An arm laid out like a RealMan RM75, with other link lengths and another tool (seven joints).
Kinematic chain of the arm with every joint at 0, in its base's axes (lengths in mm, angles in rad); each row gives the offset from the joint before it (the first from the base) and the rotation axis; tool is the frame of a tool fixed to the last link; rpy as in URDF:
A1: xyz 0 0 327.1 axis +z
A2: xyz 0 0 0 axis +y
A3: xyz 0 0 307.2 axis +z
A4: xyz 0 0 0 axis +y
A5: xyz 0 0 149.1 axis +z
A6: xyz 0 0 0 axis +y
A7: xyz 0 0 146.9 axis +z
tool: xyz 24 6 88 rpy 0.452 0 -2.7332
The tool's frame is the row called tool.
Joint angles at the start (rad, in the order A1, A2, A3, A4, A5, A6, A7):
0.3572 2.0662 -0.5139 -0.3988 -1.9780 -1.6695 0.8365
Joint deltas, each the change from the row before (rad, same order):
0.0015 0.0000 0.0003 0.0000 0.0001 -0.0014 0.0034
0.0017 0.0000 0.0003 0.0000 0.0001 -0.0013 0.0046
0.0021 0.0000 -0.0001 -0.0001 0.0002 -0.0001 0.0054
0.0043 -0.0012 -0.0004 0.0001 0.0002 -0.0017 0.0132
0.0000 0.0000 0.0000 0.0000 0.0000 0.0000 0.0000
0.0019 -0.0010 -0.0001 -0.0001 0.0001 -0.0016 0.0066
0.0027 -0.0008 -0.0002 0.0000 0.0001 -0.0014 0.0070
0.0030 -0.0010 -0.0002 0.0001 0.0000 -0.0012 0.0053
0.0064 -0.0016 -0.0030 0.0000 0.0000 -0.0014 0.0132
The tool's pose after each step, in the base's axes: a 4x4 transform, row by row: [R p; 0 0 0 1], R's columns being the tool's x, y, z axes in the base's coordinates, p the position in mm. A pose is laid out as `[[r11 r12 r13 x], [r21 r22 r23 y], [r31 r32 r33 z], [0 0 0 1]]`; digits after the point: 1 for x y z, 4 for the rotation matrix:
[[-0.5548 0.3622 -0.7489 273.8], [0.4772 0.8760 0.0702 268.5], [0.6815 -0.3184 -0.6589 -28.4], [0 0 0 1]]
[[-0.5523 0.3621 -0.7509 273.0], [0.4794 0.8749 0.0693 268.7], [0.6820 -0.3217 -0.6568 -28.3], [0 0 0 1]]
[[-0.5498 0.3628 -0.7524 272.3], [0.4822 0.8734 0.0688 269.2], [0.6821 -0.3250 -0.6551 -28.3], [0 0 0 1]]
[[-0.5437 0.3645 -0.7560 271.0], [0.4893 0.8695 0.0673 270.0], [0.6819 -0.3334 -0.6511 -27.9], [0 0 0 1]]
[[-0.5437 0.3645 -0.7560 271.0], [0.4893 0.8695 0.0673 270.0], [0.6819 -0.3334 -0.6511 -27.9], [0 0 0 1]]
[[-0.5408 0.3650 -0.7578 270.5], [0.4928 0.8676 0.0663 270.3], [0.6817 -0.3376 -0.6490 -27.5], [0 0 0 1]]
[[-0.5378 0.3652 -0.7599 269.6], [0.4962 0.8658 0.0649 270.8], [0.6816 -0.3422 -0.6468 -27.2], [0 0 0 1]]
[[-0.5363 0.3644 -0.7613 268.8], [0.4983 0.8647 0.0629 271.4], [0.6813 -0.3456 -0.6453 -26.8], [0 0 0 1]]
[[-0.5330 0.3638 -0.7639 267.1], [0.5051 0.8611 0.0577 272.4], [0.6788 -0.3551 -0.6427 -26.6], [0 0 0 1]]

